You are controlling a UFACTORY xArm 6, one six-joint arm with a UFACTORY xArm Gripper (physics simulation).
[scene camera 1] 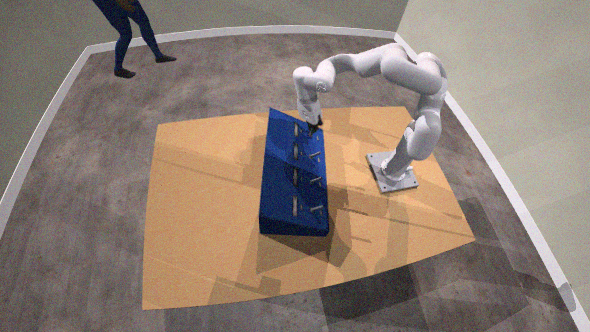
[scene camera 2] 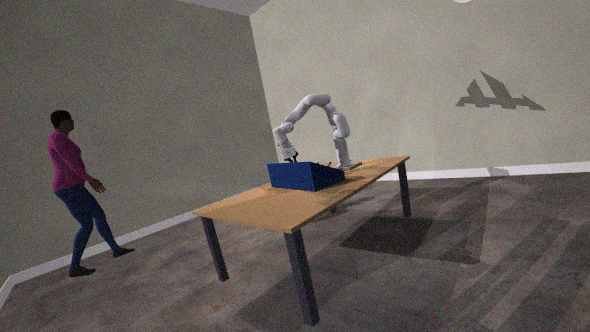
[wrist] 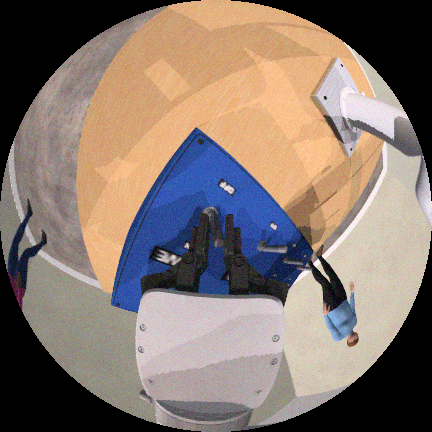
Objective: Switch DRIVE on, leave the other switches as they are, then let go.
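Pixels of known places: gripper, between the fingertips: (scene camera 1: 313,130) (wrist: 216,222); arm's base, origin of its link: (scene camera 1: 392,170) (scene camera 2: 344,165) (wrist: 350,108).
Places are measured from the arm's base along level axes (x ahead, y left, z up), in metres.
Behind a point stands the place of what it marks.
A sloped blue panel (scene camera 1: 280,200) @(x 0.558, y 0.155, z 0.123 m) (scene camera 2: 292,176) @(x 0.605, y 0.023, z 0.065 m) (wrist: 200,170) @(x 0.344, y -0.207, z 0.054 m) carries a row of lever switches. My gripper (scene camera 1: 312,132) @(x 0.371, y -0.178, z 0.098 m) (scene camera 2: 292,159) @(x 0.371, y -0.178, z 0.098 m) (wrist: 216,222) @(x 0.371, y -0.178, z 0.098 m) is at the row's far end in scene camera 1, shut on the DRIVE lever (wrist: 218,238) @(x 0.375, y -0.177, z 0.116 m), which stands between the fingertips. The fingers partly hide it, and its exact tilt is hard to tell. An OFF label (wrist: 227,187) @(x 0.348, y -0.167, z 0.054 m) lies beyond the lever's base; the DRIVE nameplate (wrist: 166,256) @(x 0.443, y -0.205, z 0.099 m) is partly readable left of the fingers. The other levers (scene camera 1: 315,155) @(x 0.388, y -0.048, z 0.090 m) (scene camera 1: 316,181) @(x 0.408, y 0.070, z 0.092 m) (scene camera 1: 317,209) @(x 0.428, y 0.189, z 0.091 m) stand apart from the gripper; two (wrist: 272,247) @(x 0.385, y -0.059, z 0.091 m) (wrist: 296,263) @(x 0.403, y 0.061, z 0.099 m) show in the wrist view.
The panel stands on a wooden table (scene camera 1: 200,200) @(x 0.870, y 0.059, z -0.021 m) (scene camera 2: 250,207) @(x 0.949, y 0.016, z -0.021 m). The arm's base plate (scene camera 1: 400,186) @(x -0.008, y 0.089, z 0.000 m) (wrist: 330,92) @(x 0.054, y -0.082, z 0.000 m) is on the table to the panel's right in scene camera 1. A person in pink (scene camera 2: 67,160) and one in light blue (wrist: 341,317) stand away from the table.
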